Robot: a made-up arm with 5 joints. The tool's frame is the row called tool.
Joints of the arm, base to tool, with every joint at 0 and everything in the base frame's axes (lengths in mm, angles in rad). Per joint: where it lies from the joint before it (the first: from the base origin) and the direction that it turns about. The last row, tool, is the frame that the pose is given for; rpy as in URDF.
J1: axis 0 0 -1 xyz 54 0 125
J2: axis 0 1 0 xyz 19 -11 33
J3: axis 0 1 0 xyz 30 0 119
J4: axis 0 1 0 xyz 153 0 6
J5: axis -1 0 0 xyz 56 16 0
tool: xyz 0 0 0 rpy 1.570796 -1.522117 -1.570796
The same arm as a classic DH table. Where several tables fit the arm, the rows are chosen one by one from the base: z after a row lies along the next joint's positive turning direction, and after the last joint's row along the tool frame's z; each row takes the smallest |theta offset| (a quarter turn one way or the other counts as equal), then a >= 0, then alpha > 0; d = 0 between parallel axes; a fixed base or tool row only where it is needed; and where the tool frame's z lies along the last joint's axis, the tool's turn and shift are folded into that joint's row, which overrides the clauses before.
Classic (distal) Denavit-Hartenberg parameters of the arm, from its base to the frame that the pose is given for. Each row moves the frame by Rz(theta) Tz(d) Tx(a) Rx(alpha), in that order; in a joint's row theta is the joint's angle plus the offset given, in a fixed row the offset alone. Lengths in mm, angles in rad.
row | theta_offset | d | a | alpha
base (fixed) | 0.0000 | 0.0 | 54.0 | 3.1416
J1 | 0.0000 | -158.0 | 19.0 | 1.5708
J2 | -1.3238 | 0.0 | 122.7 | 0.0000
J3 | 1.2846 | 0.0 | 153.1 | 0.0000
J4 | -1.5316 | 5.0 | 0.0 | 1.5708
J5 | -0.0487 | -56.0 | 0.0 | 0.0000

